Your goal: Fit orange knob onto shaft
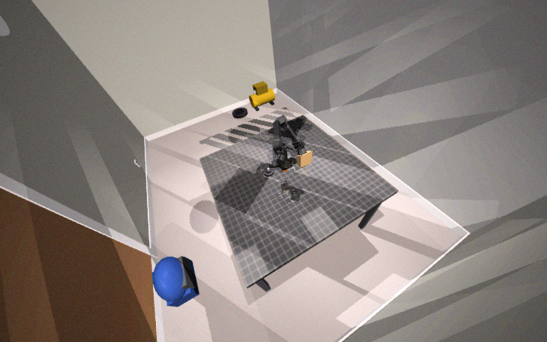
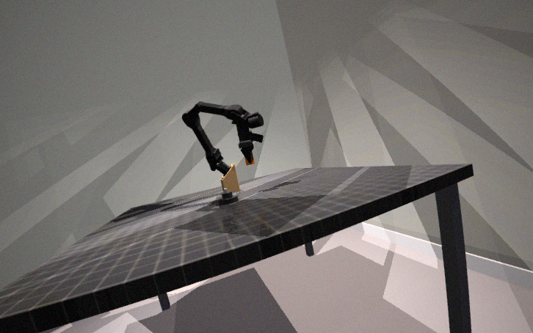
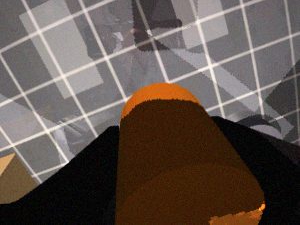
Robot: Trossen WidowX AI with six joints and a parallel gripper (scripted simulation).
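Now: gripper tip 3 cm below the orange knob. From my gripper tip the other things lie so: round pedestal 16 cm to the right, 11 cm below, 8 cm ahead.
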